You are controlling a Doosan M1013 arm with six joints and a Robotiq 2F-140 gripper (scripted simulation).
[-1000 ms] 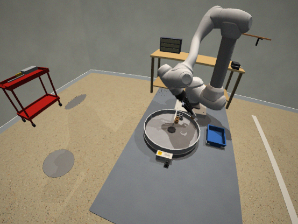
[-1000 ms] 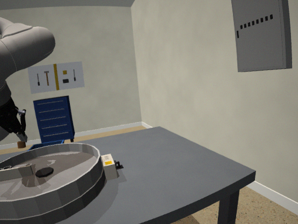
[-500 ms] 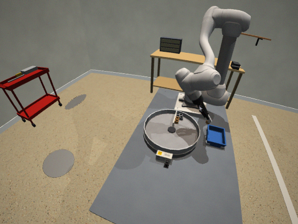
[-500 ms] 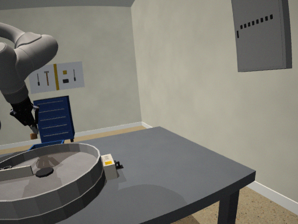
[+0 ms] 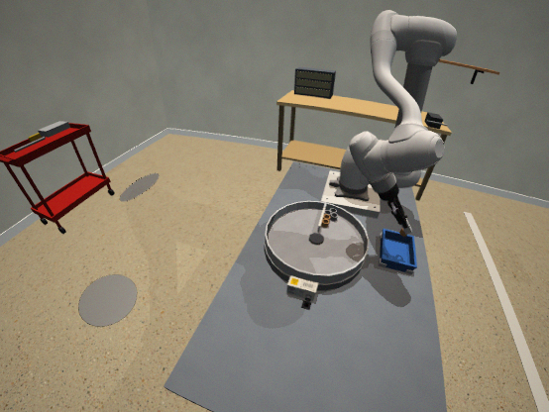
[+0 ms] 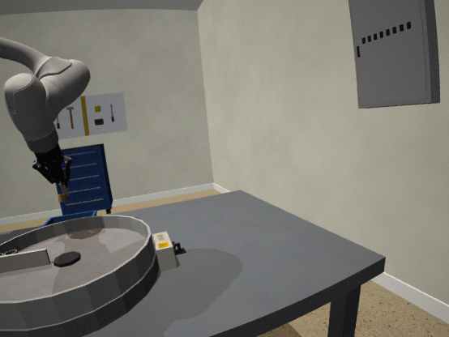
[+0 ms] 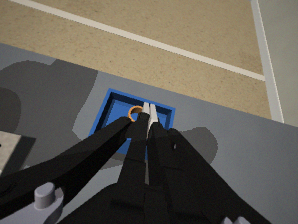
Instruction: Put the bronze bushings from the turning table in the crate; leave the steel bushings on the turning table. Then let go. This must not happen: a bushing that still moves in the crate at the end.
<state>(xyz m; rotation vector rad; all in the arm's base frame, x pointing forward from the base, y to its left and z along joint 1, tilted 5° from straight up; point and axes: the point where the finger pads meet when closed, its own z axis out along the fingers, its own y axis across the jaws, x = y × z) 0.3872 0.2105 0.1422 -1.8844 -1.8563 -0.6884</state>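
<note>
The blue crate lies 1 cm behind my hand, 2 cm to the left of it and 15 cm below it. Round my hand: round grey turning table: 5 cm ahead, 34 cm to the right, 12 cm below.
</note>
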